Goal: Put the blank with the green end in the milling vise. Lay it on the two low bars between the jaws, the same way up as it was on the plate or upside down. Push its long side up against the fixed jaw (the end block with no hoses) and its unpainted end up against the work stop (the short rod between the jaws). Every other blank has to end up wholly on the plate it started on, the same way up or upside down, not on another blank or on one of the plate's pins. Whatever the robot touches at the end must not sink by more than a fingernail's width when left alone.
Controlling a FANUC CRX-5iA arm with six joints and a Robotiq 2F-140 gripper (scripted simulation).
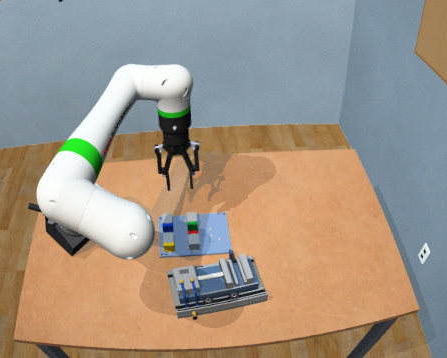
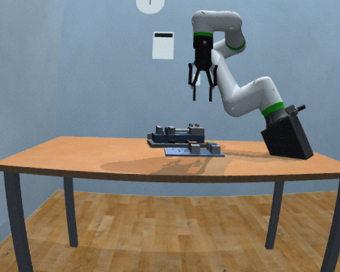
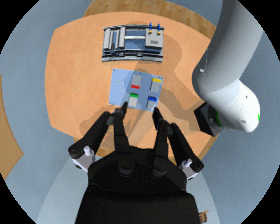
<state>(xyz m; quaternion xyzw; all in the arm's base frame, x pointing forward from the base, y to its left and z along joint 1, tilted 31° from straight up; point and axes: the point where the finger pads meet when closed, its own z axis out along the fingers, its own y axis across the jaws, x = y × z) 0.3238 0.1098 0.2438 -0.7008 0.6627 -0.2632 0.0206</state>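
Right now the green-ended blank is 3 cm ahead of my hand, 3 cm to the left of it and 24 cm below it. Round my hand: yellow-ended blank: 6 cm behind, 6 cm to the right, 24 cm below; then red-ended blank: 3 cm ahead, 6 cm to the right, 24 cm below; then blue-ended blank: 6 cm behind, 3 cm to the left, 24 cm below.
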